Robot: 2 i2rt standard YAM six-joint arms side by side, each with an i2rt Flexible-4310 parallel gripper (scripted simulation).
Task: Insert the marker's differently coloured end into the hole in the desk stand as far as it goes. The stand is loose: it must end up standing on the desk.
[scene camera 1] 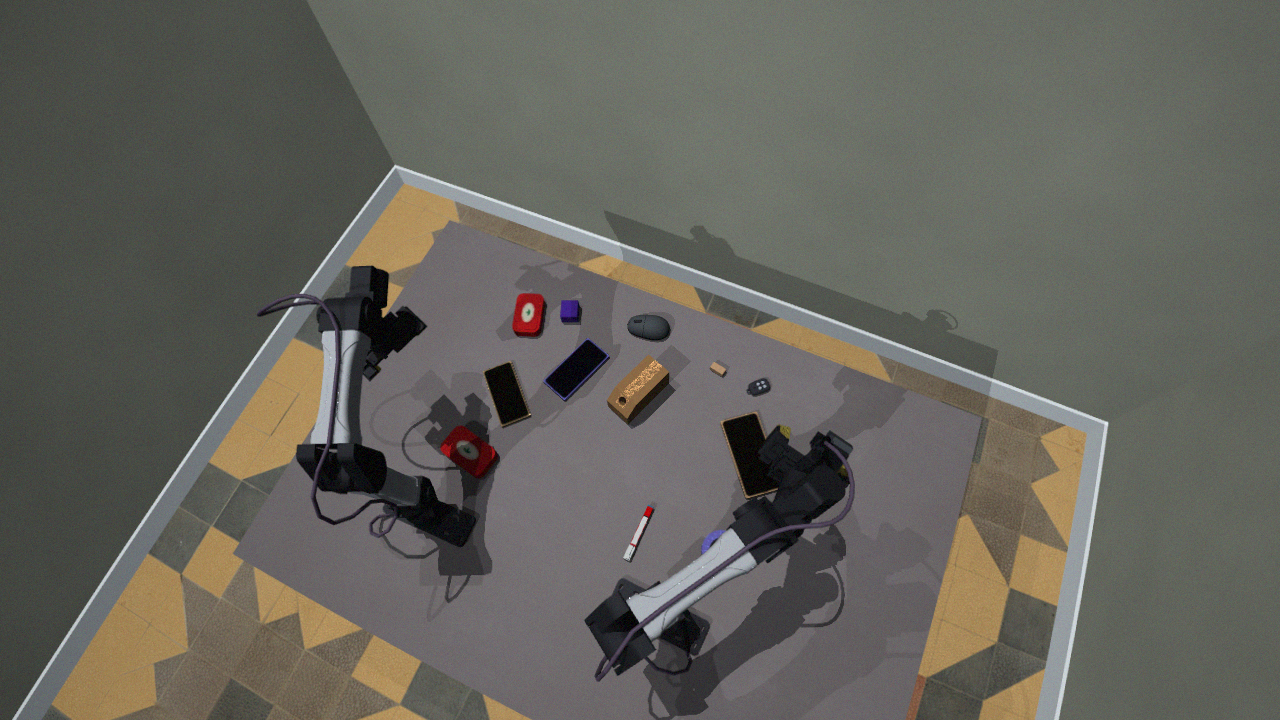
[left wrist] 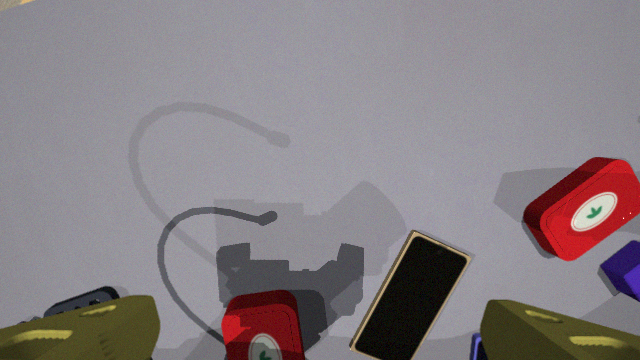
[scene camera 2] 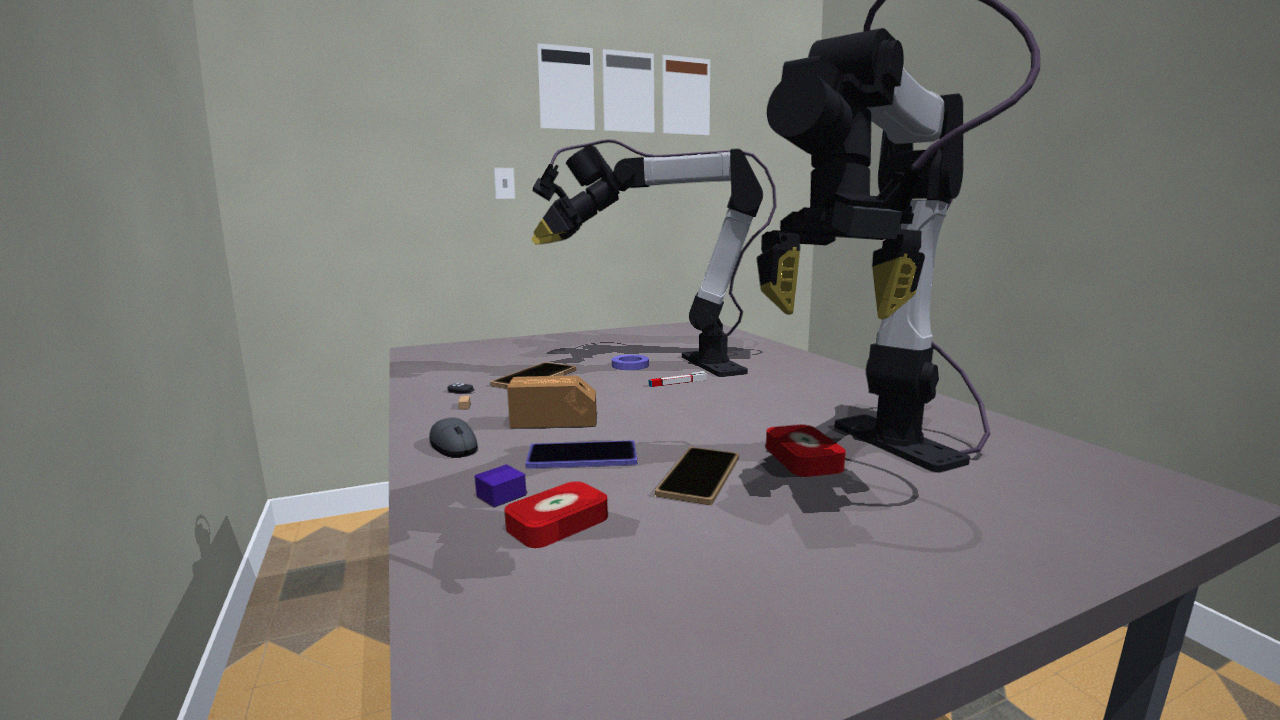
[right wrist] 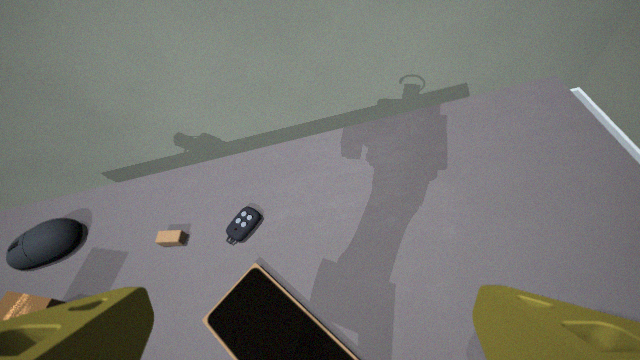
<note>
The pictures show: the left gripper, the right gripper, a brown desk stand, a mouse and a phone.
The left gripper also shows in scene camera 1 and in the left wrist view. The right gripper shows as well in scene camera 1 and in the right wrist view.
</note>
